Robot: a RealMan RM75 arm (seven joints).
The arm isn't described. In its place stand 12 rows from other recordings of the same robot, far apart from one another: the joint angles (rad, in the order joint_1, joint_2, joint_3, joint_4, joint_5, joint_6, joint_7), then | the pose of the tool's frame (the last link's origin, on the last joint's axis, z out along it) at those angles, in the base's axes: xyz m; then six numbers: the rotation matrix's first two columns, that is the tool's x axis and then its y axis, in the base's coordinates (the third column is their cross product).
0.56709 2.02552 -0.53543 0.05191 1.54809 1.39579 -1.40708 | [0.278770 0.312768 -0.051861 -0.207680 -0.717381 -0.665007 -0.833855 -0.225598 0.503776]
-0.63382 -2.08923 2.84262 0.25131 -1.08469 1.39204 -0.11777 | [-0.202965 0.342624 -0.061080 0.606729 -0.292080 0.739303 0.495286 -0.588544 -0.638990]
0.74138 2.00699 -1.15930 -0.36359 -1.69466 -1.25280 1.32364 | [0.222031 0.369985 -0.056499 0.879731 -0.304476 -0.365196 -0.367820 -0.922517 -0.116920]
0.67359 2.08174 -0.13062 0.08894 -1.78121 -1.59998 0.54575 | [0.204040 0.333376 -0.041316 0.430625 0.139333 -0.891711 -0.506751 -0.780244 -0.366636]
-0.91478 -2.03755 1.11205 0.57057 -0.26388 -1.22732 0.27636 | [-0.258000 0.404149 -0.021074 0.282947 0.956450 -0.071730 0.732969 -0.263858 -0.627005]
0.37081 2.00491 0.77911 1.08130 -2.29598 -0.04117 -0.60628 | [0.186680 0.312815 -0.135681 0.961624 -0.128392 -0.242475 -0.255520 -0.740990 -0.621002]
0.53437 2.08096 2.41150 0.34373 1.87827 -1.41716 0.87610 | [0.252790 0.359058 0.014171 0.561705 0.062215 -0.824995 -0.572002 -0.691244 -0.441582]
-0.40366 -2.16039 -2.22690 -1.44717 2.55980 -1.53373 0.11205 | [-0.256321 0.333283 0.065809 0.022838 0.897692 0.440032 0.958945 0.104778 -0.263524]
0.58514 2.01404 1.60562 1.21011 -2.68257 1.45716 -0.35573 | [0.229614 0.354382 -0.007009 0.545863 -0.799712 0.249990 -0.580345 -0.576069 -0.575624]
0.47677 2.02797 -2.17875 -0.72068 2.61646 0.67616 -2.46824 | [0.190484 0.319965 -0.129003 0.906388 0.032807 -0.421170 -0.162399 -0.893308 -0.419079]
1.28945 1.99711 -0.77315 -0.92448 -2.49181 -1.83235 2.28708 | [0.006828 0.419703 0.047946 0.920168 -0.389140 0.043144 -0.386680 -0.920528 -0.055732]
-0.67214 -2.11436 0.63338 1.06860 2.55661 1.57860 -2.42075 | [-0.244998 0.371635 0.047836 0.414486 0.869315 0.269246 0.905107 -0.362966 -0.221443]
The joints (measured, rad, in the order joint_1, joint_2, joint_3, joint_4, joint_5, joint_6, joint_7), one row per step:
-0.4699, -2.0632, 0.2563, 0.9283, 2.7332, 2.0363, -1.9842
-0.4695, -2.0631, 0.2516, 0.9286, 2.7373, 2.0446, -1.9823
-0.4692, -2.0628, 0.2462, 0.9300, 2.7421, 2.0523, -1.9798
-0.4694, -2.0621, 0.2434, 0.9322, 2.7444, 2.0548, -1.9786
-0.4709, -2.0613, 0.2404, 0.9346, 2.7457, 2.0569, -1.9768
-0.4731, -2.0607, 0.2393, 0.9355, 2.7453, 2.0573, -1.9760
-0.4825, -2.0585, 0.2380, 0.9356, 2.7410, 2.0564, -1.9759
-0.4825, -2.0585, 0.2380, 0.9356, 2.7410, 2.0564, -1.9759
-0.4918, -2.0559, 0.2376, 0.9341, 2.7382, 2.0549, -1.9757
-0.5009, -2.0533, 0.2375, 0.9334, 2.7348, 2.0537, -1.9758
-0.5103, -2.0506, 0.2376, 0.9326, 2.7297, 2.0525, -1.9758
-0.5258, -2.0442, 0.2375, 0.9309, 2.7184, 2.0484, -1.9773
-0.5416, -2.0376, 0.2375, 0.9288, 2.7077, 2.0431, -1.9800
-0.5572, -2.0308, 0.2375, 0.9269, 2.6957, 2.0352, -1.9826
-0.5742, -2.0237, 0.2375, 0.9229, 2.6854, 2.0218, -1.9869
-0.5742, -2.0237, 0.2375, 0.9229, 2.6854, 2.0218, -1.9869
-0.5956, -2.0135, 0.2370, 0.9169, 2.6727, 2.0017, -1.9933
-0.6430, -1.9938, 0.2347, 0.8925, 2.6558, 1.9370, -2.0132
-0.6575, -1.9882, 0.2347, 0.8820, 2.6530, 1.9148, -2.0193
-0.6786, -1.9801, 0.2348, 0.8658, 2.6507, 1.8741, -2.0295
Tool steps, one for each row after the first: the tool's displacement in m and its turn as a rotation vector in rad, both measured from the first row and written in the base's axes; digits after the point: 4 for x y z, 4 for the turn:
0.0002, -0.0014, 0.0003, -0.0044, -0.0050, 0.0011
0.0002, -0.0027, 0.0010, -0.0075, -0.0083, 0.0020
0.0001, -0.0029, 0.0017, -0.0069, -0.0074, 0.0020
0.0003, -0.0026, 0.0026, -0.0050, -0.0066, -0.0002
0.0007, -0.0018, 0.0031, -0.0032, -0.0062, -0.0031
0.0028, 0.0019, 0.0041, 0.0025, -0.0066, -0.0136
0.0028, 0.0019, 0.0041, 0.0025, -0.0066, -0.0136
0.0047, 0.0055, 0.0050, 0.0062, -0.0062, -0.0236
0.0067, 0.0090, 0.0060, 0.0102, -0.0056, -0.0336
0.0090, 0.0128, 0.0070, 0.0153, -0.0061, -0.0448
0.0126, 0.0196, 0.0095, 0.0279, -0.0059, -0.0625
0.0162, 0.0265, 0.0120, 0.0405, -0.0050, -0.0789
0.0198, 0.0337, 0.0147, 0.0561, -0.0030, -0.0953
0.0232, 0.0417, 0.0171, 0.0733, 0.0019, -0.1093
0.0232, 0.0417, 0.0171, 0.0733, 0.0019, -0.1093
0.0274, 0.0520, 0.0206, 0.0976, 0.0097, -0.1246
0.0351, 0.0753, 0.0255, 0.1522, 0.0323, -0.1407
0.0374, 0.0822, 0.0262, 0.1668, 0.0393, -0.1436
0.0400, 0.0931, 0.0273, 0.1928, 0.0545, -0.1438

